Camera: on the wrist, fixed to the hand. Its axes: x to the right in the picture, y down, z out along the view.
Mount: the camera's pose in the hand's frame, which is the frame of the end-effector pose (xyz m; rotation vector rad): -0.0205 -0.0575 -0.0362 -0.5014 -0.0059 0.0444
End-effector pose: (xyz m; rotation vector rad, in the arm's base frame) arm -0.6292 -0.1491 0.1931 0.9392 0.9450 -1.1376
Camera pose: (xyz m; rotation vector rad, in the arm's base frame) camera -0.6931 -0.1183 0.1944 0.5444 1.1302 -0.8077
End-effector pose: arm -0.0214 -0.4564 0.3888 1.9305 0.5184 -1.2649
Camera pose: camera -0.0478 -0.3907 0.3940 1.5070 0.7092 -0.9947
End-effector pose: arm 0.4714 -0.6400 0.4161 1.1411 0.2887 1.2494
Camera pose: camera 0.4720 -0.6322 0.3456 0.7209 -0.0576 1.2647
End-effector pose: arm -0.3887 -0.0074 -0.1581 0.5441 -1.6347 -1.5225
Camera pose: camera -0.3606 -0.0237 -0.2212 0.2257 -1.1919 -1.8155
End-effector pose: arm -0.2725 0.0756 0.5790 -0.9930 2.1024 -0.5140
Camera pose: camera -0.2635 0.0575 0.6470 -1.2117 2.2937 0.0499
